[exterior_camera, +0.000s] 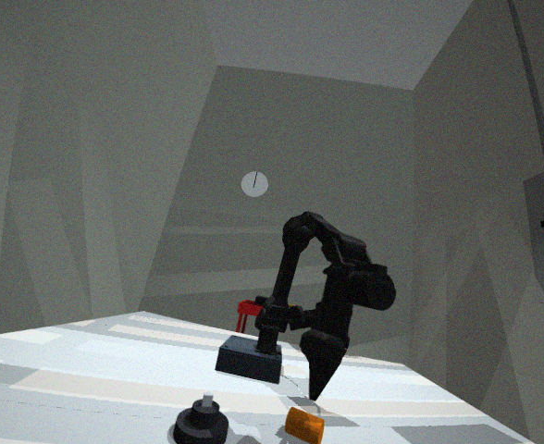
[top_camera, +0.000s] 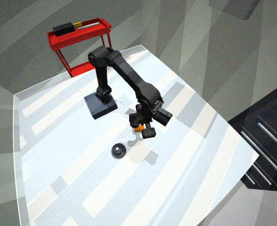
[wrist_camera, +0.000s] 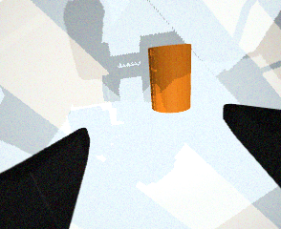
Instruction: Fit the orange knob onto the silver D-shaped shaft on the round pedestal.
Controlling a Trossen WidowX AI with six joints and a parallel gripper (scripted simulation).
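Now: gripper tip 70 mm above the orange knob, 20 mm past it and 10 mm to the right of it. Round my gripper tip: round dark pedestal (180 mm to the right, 60 mm below, 10 mm ahead).
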